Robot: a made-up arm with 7 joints.
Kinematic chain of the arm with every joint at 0, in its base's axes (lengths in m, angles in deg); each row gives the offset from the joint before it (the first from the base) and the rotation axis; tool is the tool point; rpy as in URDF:
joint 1: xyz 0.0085 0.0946 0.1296 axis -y
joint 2: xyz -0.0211 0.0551 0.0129 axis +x
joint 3: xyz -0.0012 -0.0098 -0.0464 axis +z
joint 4: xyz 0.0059 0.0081 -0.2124 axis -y
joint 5: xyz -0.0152 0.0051 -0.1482 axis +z
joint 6: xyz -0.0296 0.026 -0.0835 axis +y
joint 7: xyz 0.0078 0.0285 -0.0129 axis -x
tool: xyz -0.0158 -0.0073 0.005 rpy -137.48 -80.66 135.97
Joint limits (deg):
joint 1: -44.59..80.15
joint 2: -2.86..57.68
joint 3: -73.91..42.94
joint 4: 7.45..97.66
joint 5: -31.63..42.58
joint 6: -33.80..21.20
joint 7: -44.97..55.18
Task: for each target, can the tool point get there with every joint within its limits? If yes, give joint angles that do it. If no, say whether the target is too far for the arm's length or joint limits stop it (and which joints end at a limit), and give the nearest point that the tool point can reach.
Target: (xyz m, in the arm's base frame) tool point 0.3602 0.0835 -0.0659
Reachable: yes | joints 33.59 10.14 -38.53 84.63 29.52 8.79 -6.18
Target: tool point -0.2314 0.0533 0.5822
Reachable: no: joint limits stop it (at a limit: joint 1, joint 2, joint 4, joint 5, joint 6, joint 7) | nearest point 0.0698 0.4104 0.3350 | short by 0.529 m
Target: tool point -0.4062 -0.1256 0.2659
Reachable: no: joint limits stop it (at a limit: joint 1, joint 2, joint 3, joint 4, joint 5, joint 6) | nearest point -0.1389 -0.1144 -0.1142 | short by 0.465 m
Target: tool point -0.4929 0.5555 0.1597
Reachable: no: too far | nearest point -0.2669 0.5298 -0.0325 | short by 0.298 m
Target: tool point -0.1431 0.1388 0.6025
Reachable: no: joint limits stop it (at a limit: joint 1, joint 2, joint 4, joint 5, joint 6, joint 7) | nearest point 0.0863 0.4007 0.3404 | short by 0.436 m
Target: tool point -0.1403 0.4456 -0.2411
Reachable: yes | joints -30.26 35.22 -16.06 30.97 26.07 -1.81 -33.75
